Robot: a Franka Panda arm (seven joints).
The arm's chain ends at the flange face. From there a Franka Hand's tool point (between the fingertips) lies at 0.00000 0.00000 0.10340 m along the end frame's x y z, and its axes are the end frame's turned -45 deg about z.
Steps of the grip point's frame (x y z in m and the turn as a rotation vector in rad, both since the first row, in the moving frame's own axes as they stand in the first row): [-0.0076 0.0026 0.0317 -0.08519 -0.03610 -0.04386]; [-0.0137 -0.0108 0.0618 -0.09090 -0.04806 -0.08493]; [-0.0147 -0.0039 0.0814 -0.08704 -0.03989 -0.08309]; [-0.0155 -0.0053 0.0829 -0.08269 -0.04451 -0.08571]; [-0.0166 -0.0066 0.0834 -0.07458 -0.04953 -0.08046]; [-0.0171 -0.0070 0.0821 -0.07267 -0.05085 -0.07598]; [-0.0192 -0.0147 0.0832 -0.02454 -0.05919 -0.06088]
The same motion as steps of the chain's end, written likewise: [-0.0073 -0.0016 0.0321 -0.08576 0.03471 -0.04386]; [-0.0209 -0.0079 0.0623 -0.09826 0.03029 -0.08493]; [-0.0170 -0.0015 0.0819 -0.08975 0.03334 -0.08309]; [-0.0179 -0.0019 0.0834 -0.08994 0.02700 -0.08571]; [-0.0186 -0.0019 0.0838 -0.08776 0.01771 -0.08046]; [-0.0190 -0.0018 0.0825 -0.08734 0.01543 -0.07598]; [-0.0216 -0.0030 0.0834 -0.05921 -0.02450 -0.06088]
